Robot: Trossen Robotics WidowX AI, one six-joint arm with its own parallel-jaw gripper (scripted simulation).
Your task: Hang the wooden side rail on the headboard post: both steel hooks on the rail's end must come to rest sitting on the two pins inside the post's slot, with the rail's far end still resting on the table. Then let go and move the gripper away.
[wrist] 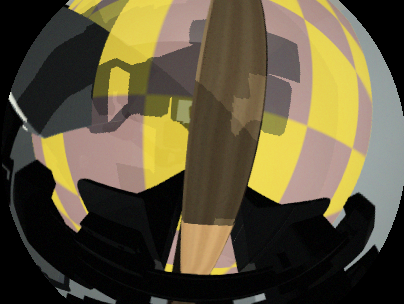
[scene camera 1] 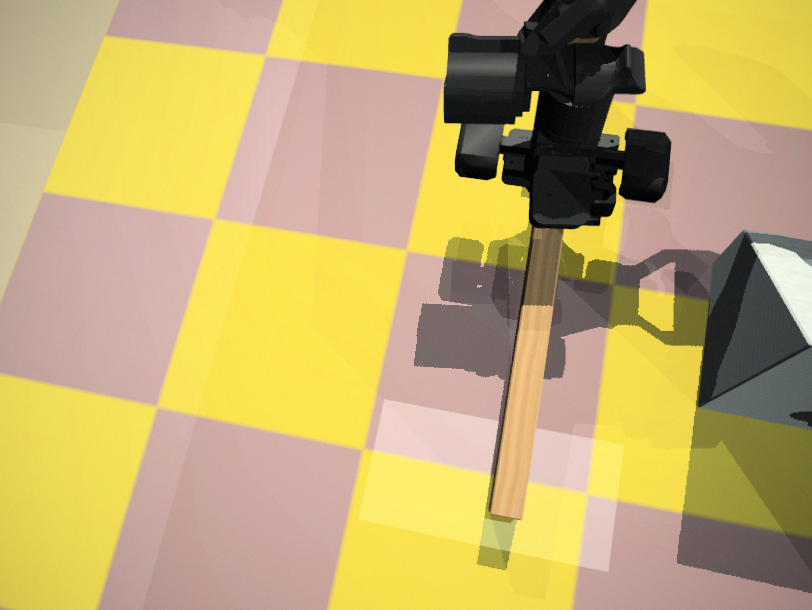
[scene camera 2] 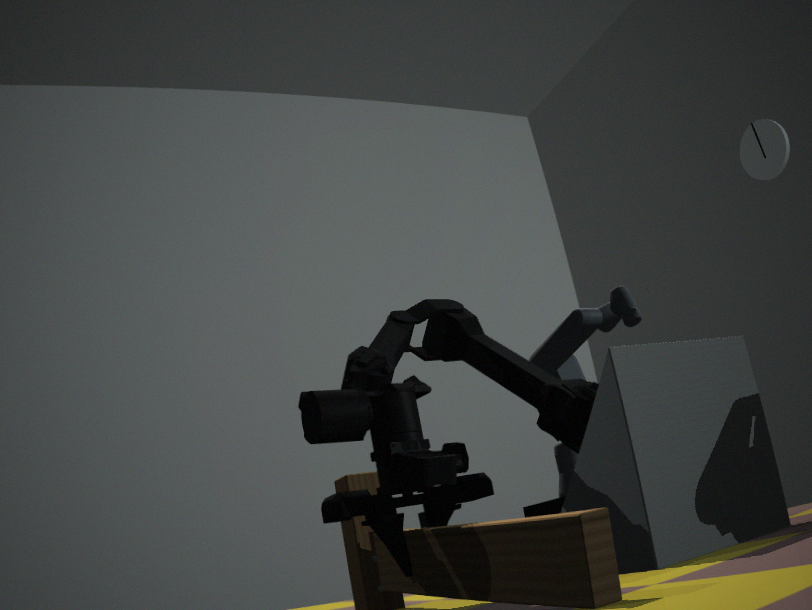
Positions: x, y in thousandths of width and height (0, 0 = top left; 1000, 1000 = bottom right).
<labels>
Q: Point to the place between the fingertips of my gripper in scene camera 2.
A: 520, 942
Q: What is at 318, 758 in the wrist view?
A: My gripper.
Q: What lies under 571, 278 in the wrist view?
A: A wooden side rail.
</labels>
